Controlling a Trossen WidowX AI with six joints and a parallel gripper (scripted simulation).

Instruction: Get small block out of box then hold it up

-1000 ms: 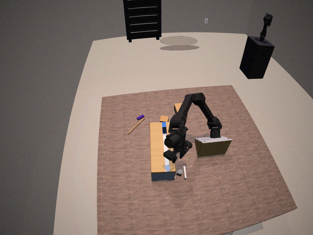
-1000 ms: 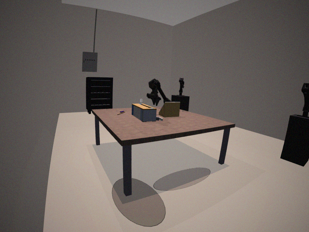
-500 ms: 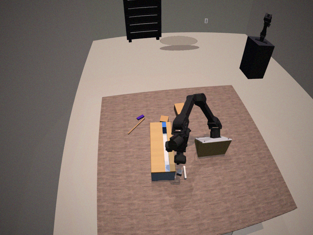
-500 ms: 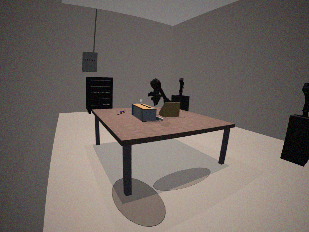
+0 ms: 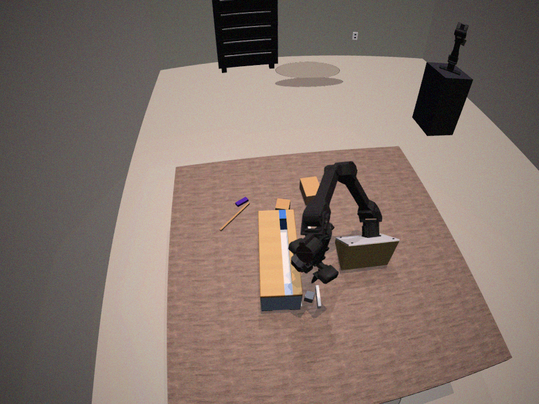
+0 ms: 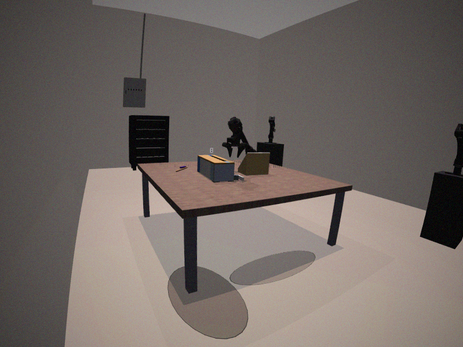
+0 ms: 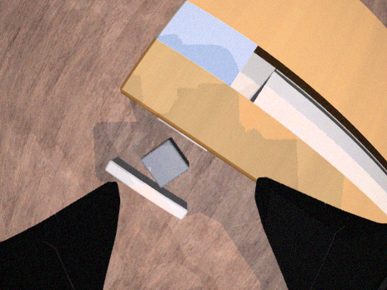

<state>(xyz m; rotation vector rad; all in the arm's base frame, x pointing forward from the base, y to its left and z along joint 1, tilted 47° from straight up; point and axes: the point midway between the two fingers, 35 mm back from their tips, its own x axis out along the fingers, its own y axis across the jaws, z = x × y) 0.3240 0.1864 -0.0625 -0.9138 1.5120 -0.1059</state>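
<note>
The grey block is 2 cm behind my gripper tip, 1 cm to the left of it and 14 cm below it. The rest, counted from my gripper tip: long box 3 cm ahead, 15 cm to the right, 9 cm below; then thin wooden stick 22 cm ahead, 44 cm to the right, 15 cm below; then small tan cube 1 cm ahead, 43 cm to the right, 13 cm below.
</note>
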